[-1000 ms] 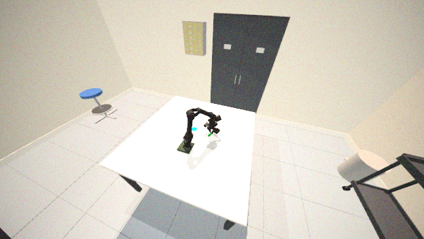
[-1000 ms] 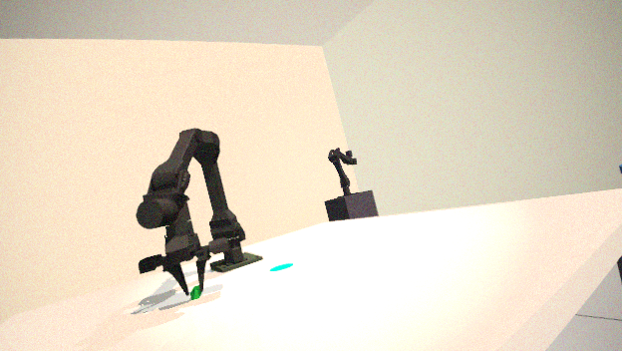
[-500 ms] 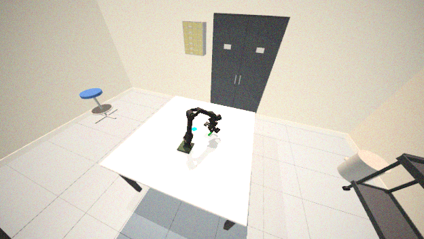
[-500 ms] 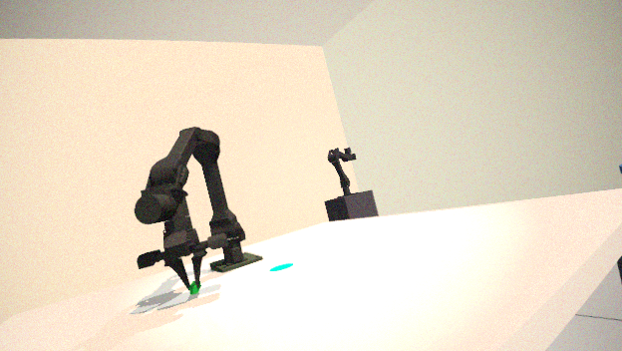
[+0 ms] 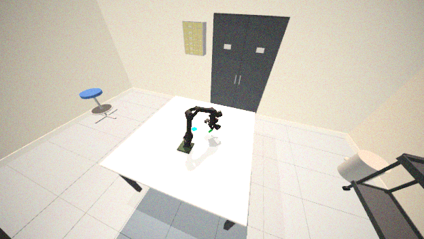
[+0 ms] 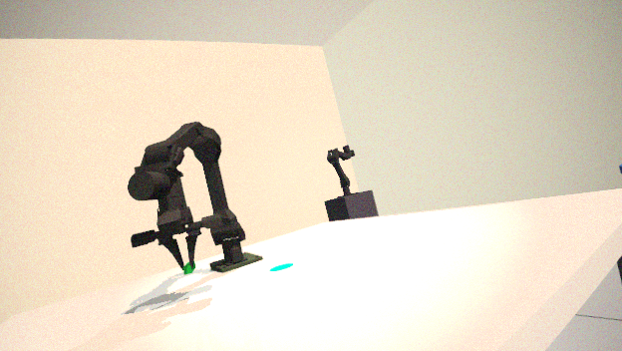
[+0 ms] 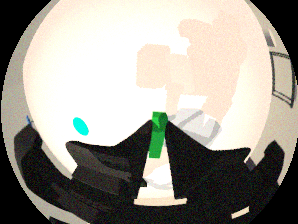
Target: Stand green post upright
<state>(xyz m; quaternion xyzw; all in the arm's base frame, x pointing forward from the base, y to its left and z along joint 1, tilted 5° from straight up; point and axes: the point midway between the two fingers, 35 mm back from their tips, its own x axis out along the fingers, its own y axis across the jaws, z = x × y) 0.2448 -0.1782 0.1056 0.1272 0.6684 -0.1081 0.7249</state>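
My gripper tip is now 22 cm to the right of the cyan circle, 7 cm above it and 1 cm past it. The rest, counted from my gripper tip: green post 2 cm behind, 1 cm to the left.
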